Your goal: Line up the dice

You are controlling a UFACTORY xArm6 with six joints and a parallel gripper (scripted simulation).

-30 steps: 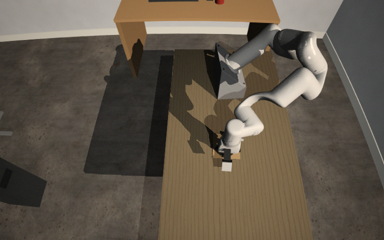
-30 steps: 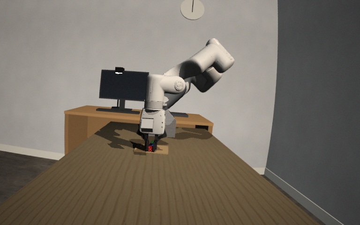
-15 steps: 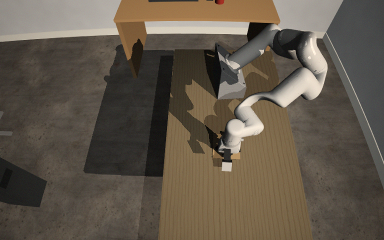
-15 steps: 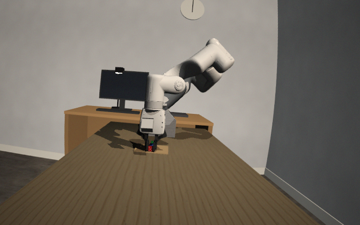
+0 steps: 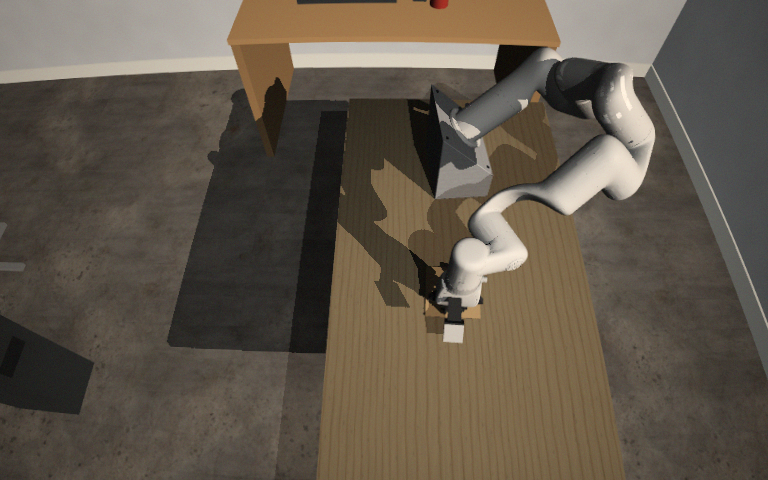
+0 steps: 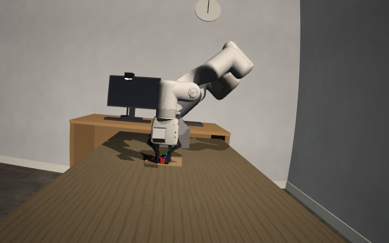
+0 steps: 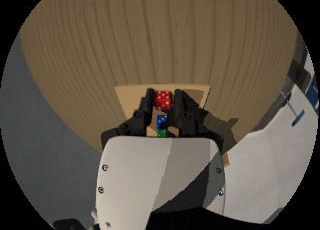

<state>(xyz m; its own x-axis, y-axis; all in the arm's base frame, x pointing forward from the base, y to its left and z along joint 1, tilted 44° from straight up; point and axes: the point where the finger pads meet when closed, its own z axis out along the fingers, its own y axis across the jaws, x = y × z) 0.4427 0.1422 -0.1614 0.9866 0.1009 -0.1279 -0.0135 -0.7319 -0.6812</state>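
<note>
Now: the red die 10 mm below my hand. Also, from my hand: green die 100 mm behind, 10 mm below; then tan mat 50 mm behind, 20 mm below; then blue die 50 mm behind, 10 mm below.
</note>
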